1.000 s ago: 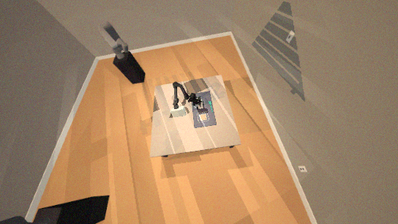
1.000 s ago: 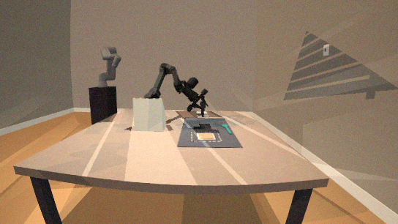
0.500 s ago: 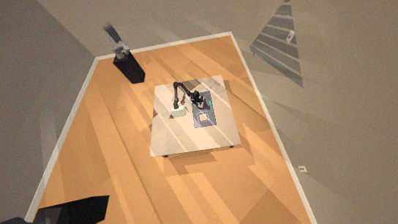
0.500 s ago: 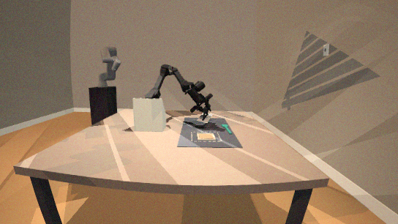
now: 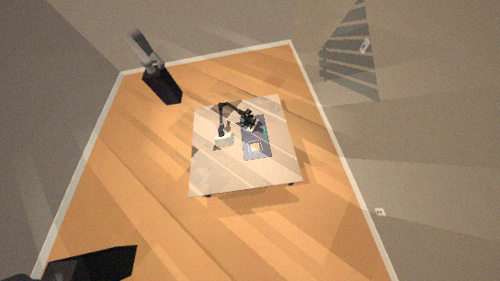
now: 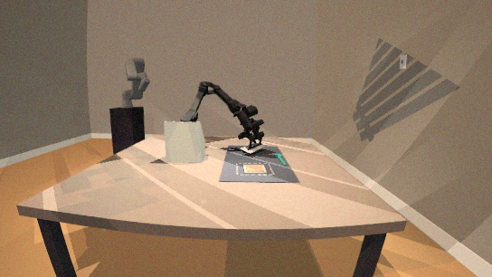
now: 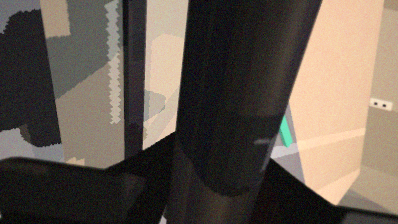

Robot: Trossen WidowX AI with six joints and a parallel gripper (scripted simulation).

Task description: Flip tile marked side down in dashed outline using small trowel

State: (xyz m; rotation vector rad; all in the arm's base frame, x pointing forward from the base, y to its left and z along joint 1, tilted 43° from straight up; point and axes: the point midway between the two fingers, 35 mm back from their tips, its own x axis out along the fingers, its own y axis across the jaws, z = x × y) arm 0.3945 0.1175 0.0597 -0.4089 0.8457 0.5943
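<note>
The trowel is 2 cm behind my gripper tip, 1 cm to the left of it and 1 cm below it. The rest, counted from my gripper tip: small pale tile (28 cm to the right, 7 cm below, 2 cm behind); dark mat (11 cm to the right, 10 cm below, 1 cm behind); small green t-shaped piece (12 cm ahead, 8 cm to the right, 7 cm below).
</note>
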